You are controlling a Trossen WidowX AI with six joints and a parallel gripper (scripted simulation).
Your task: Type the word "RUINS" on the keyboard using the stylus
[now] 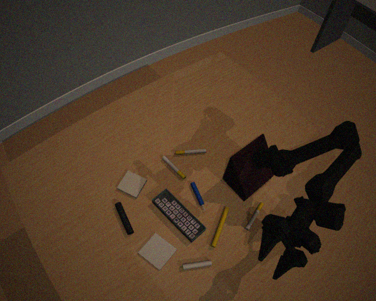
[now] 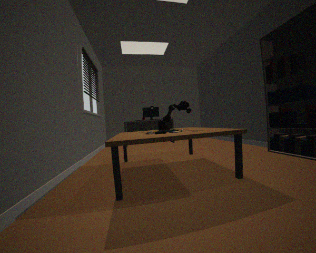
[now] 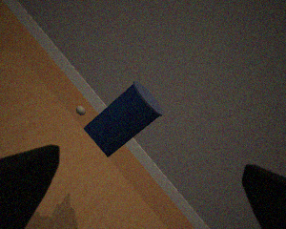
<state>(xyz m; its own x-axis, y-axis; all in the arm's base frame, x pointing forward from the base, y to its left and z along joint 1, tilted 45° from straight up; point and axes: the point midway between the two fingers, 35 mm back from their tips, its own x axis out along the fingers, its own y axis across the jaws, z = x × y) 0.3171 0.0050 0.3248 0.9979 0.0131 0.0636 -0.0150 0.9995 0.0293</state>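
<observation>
Right now the blue stylus is 290 mm to the right of my gripper tip, 280 mm below it and 130 mm behind it. The rest, counted from my gripper tip: black cylinder (430 mm to the right, 280 mm below, 110 mm ahead).
</observation>
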